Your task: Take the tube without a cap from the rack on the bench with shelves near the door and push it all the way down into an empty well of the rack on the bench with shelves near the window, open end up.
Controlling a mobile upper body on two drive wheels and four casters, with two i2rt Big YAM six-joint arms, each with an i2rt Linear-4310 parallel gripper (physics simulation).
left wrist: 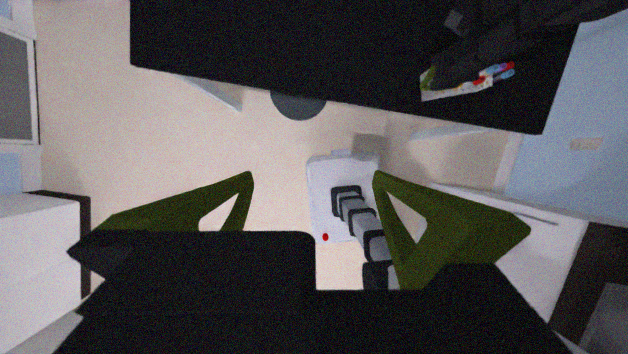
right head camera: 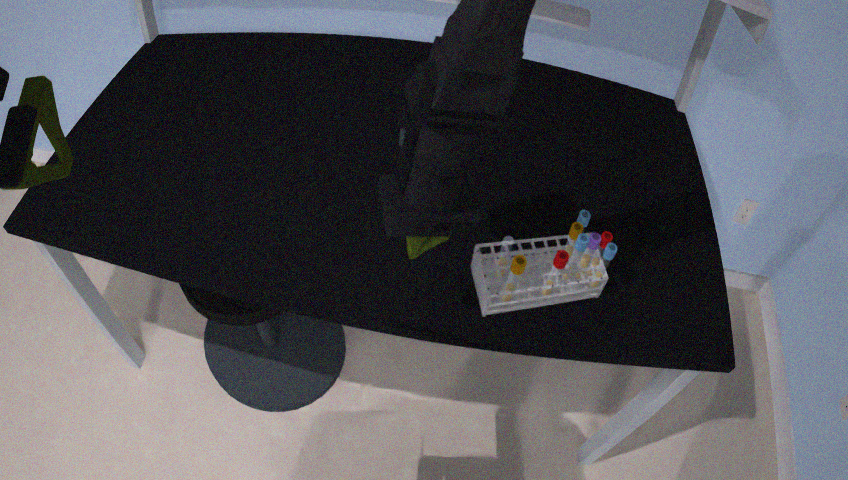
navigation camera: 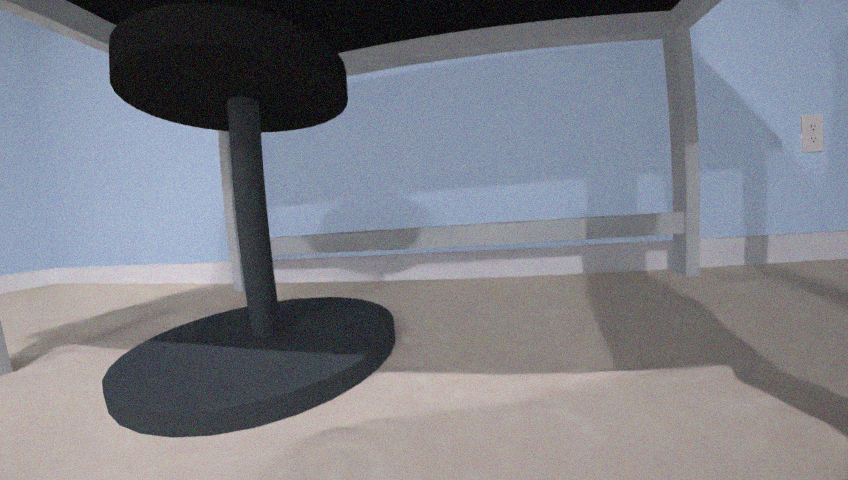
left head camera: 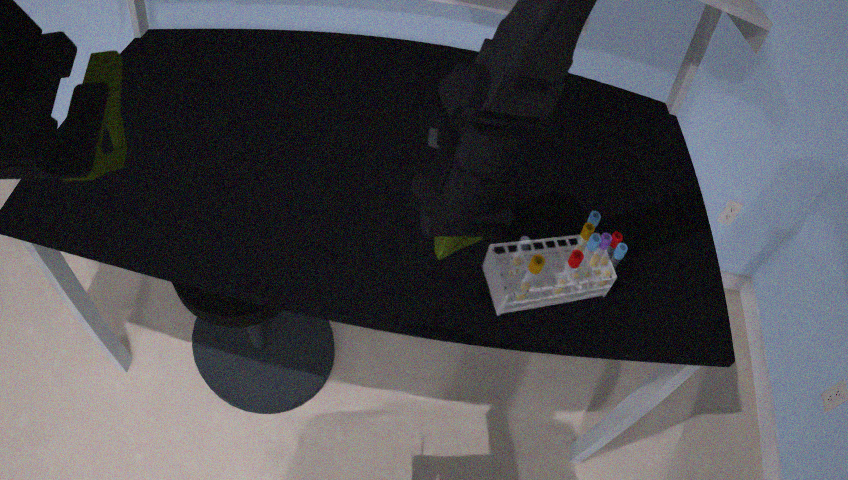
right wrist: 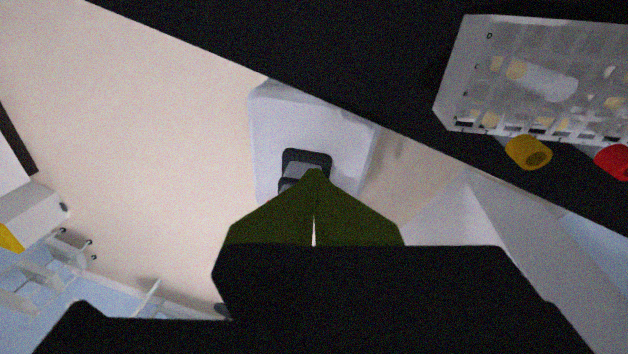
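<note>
A clear rack (left head camera: 492,285) (right head camera: 479,285) (right wrist: 452,90) stands on the black bench at the right. It holds several tubes with yellow, red, blue and purple caps. A tube without a cap (left head camera: 524,241) (right head camera: 507,241) (right wrist: 561,89) stands in it near its left end. My right gripper (left head camera: 441,251) (right head camera: 411,249) (right wrist: 313,177) is shut and empty, above the bench to the left of the rack. My left gripper (left wrist: 313,177) is open and empty, far to the left of the rack. The second rack named in the task cannot be made out.
The black bench top (left head camera: 267,148) (right head camera: 267,148) has shelf posts (left head camera: 693,65) (right head camera: 701,59) at its back. A round stool (left head camera: 264,368) (right head camera: 276,368) (navigation camera: 252,208) stands at the bench's front edge. Blue walls are behind and at the right. A white cabinet (left wrist: 40,240) shows in the left wrist view.
</note>
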